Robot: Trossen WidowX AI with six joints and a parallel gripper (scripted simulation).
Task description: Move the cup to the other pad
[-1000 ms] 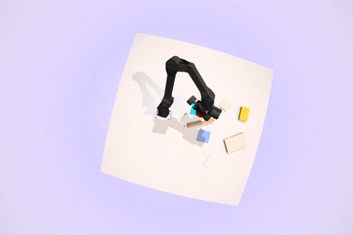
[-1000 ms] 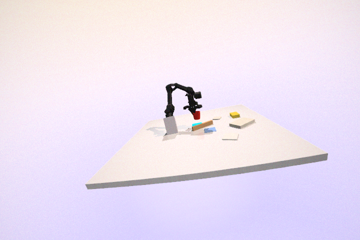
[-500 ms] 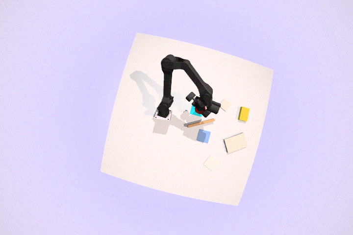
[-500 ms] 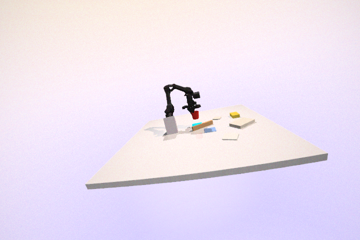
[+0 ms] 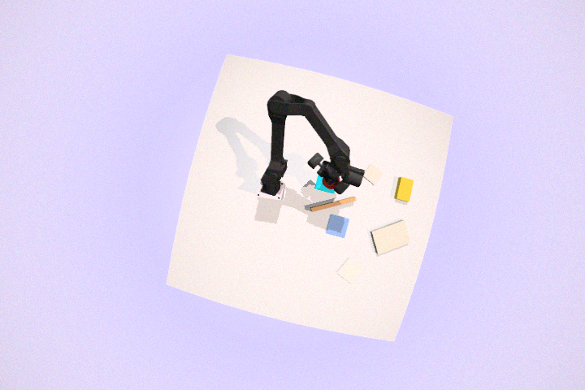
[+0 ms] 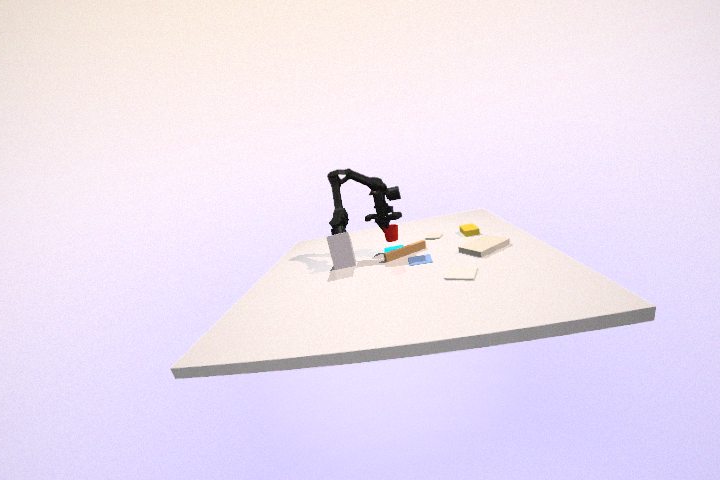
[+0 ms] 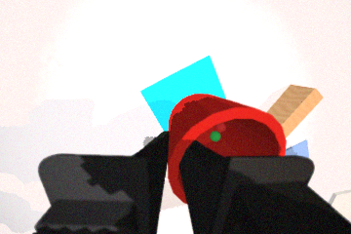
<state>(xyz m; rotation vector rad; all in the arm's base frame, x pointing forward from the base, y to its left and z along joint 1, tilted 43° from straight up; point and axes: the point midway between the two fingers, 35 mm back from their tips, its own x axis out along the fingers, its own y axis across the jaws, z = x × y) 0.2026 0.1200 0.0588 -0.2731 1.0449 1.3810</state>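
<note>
Now: the green marble 30 mm ahead of my gripper tip, 30 mm to the right of it and 20 mm below it. From my gripper tip the other things lie so: wooden bar: 90 mm ahead, 110 mm to the right, 80 mm below; then red cup: 30 mm ahead, 20 mm to the right; then cyan pad: 30 mm ahead, 10 mm to the right, 100 mm below.
</note>
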